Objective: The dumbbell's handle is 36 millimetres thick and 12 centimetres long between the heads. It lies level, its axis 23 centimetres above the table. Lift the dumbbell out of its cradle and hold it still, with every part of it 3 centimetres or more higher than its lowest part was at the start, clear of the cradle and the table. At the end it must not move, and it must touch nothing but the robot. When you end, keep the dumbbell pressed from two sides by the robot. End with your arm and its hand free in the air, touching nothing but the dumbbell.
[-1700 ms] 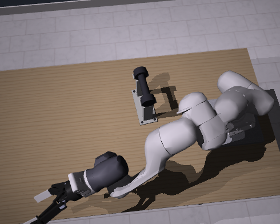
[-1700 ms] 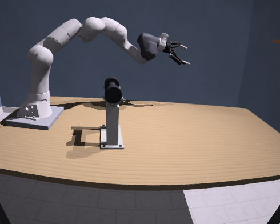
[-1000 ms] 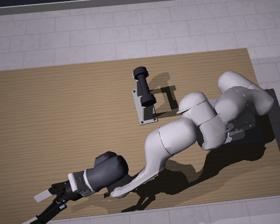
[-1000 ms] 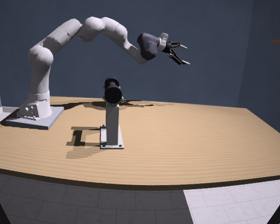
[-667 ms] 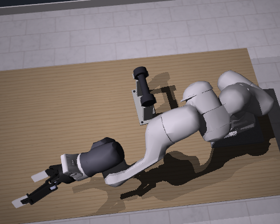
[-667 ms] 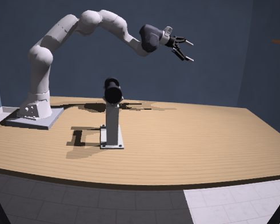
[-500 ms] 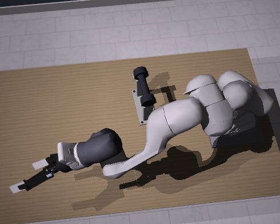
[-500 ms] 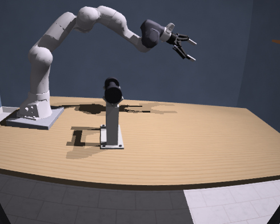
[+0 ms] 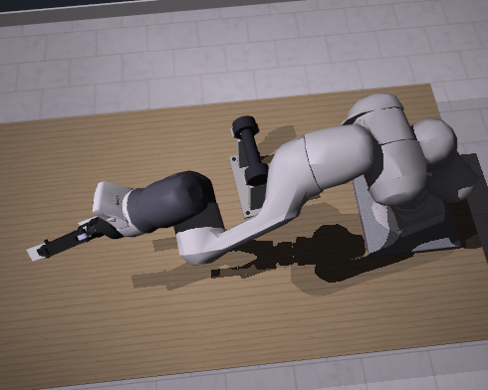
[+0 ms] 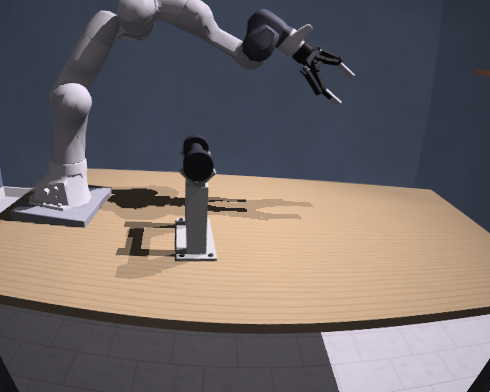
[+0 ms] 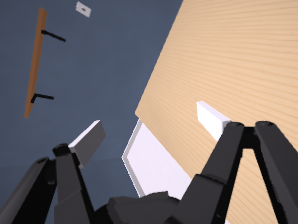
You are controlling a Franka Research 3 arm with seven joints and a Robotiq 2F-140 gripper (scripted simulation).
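Now: the dumbbell 470 mm behind my hand, 250 mm to the right of it and 200 mm below it. Also, from my hand: grey cradle 470 mm behind, 250 mm to the right, 330 mm below.
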